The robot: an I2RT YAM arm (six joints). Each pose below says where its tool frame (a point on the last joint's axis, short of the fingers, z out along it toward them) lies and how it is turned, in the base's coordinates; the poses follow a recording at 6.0 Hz.
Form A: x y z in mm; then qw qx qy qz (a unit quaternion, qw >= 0).
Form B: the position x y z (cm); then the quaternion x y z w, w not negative. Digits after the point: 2 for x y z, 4 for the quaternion.
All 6 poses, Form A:
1: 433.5 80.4 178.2 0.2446 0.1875 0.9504 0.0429
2: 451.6 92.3 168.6 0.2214 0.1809 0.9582 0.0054
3: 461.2 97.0 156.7 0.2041 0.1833 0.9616 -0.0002
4: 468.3 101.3 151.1 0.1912 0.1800 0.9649 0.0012
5: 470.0 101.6 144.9 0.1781 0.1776 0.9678 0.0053
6: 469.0 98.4 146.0 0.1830 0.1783 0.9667 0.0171
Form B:
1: 43.35 8.04 17.82 0.1875 0.9504 0.0429 0.2446
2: 45.16 9.23 16.86 0.1809 0.9582 0.0054 0.2214
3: 46.12 9.70 15.67 0.1833 0.9616 -0.0002 0.2041
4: 46.83 10.13 15.11 0.1800 0.9649 0.0012 0.1912
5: 47.00 10.16 14.49 0.1776 0.9678 0.0053 0.1781
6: 46.90 9.84 14.60 0.1783 0.9667 0.0171 0.1830
